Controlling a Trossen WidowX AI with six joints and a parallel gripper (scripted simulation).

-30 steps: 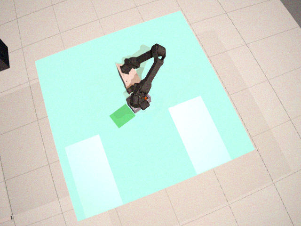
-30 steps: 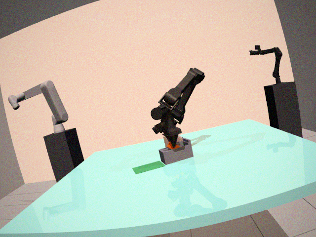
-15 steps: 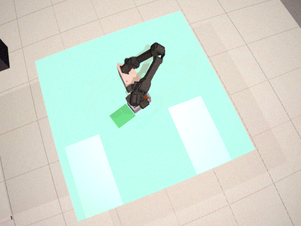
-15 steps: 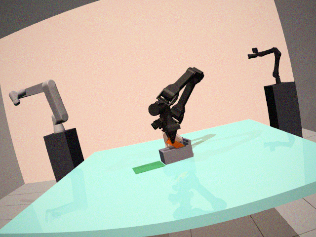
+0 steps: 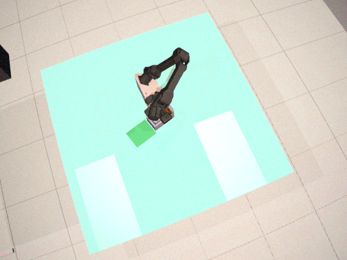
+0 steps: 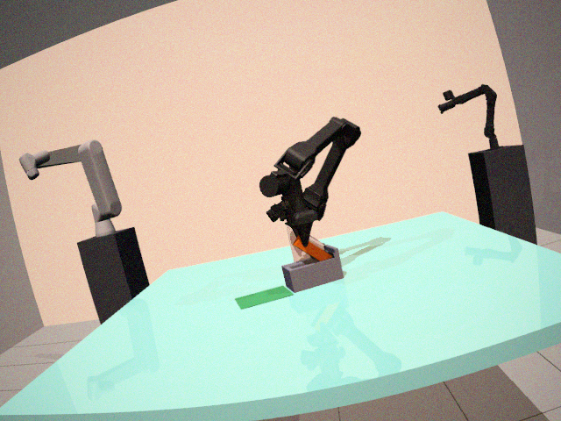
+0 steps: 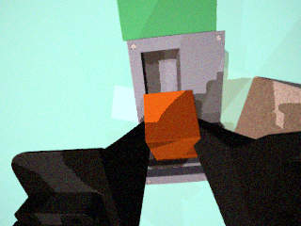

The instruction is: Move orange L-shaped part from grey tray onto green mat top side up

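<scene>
Right now my gripper tip is 14 cm to the left of the green mat, 13 cm above it and 4 cm short of it. From my gripper tip the other things lie so: orange L-shaped part (3 cm to the left, 3 cm below, 3 cm behind).
</scene>
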